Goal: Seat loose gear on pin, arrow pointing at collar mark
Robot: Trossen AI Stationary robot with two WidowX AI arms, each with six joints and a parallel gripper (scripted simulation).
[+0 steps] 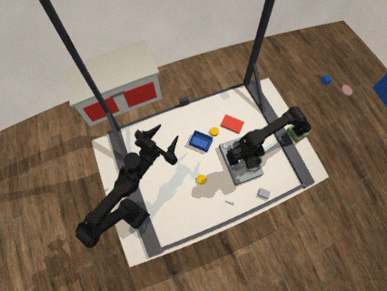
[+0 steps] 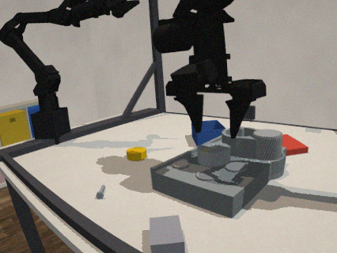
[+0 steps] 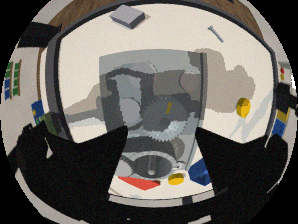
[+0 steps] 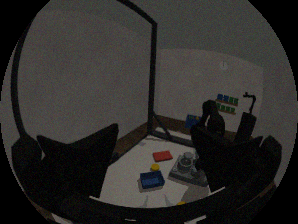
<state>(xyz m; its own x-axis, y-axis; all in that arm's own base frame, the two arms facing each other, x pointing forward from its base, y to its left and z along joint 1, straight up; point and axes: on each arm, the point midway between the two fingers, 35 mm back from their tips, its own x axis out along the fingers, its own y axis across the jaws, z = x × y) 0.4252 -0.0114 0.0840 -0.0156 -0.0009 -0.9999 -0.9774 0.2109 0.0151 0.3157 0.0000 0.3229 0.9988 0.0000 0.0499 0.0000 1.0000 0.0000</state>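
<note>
My left hand is 70 mm above the grey gear. From my left hand the other things lie so: red plate (240 mm behind, 90 mm to the left, 120 mm below); then bolt (160 mm ahead, 150 mm to the right, 120 mm below); then blue tray (220 mm behind, 130 mm to the right, 110 mm below).
</note>
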